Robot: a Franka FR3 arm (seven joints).
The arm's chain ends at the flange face. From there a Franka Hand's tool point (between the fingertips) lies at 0.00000 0.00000 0.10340 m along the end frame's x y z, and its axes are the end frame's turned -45 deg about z.
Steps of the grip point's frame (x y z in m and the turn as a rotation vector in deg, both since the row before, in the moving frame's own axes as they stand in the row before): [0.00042, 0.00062, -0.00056, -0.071, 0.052, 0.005]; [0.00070, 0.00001, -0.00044, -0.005, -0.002, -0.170]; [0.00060, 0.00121, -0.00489, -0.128, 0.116, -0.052]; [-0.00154, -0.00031, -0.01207, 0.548, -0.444, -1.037]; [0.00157, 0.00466, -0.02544, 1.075, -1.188, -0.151]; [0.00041, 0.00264, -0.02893, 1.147, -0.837, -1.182]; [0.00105, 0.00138, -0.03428, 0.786, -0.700, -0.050]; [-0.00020, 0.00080, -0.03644, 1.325, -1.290, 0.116]
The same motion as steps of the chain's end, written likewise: [0.00058, 0.00012, -0.00056, -0.013, 0.087, 0.005]; [0.00050, -0.00050, -0.00044, -0.005, 0.002, -0.170]; [0.00097, 0.00042, -0.00489, -0.008, 0.173, -0.052]; [-0.00004, 0.00099, -0.01206, 0.074, -0.701, -1.037]; [0.00729, 0.00204, -0.02540, -0.080, -1.600, -0.151]; [0.00469, 0.00195, -0.02890, 0.219, -1.403, -1.182]; [0.00361, 0.00034, -0.03426, 0.061, -1.051, -0.050]; [0.00376, 0.00076, -0.03639, 0.025, -1.849, 0.116]
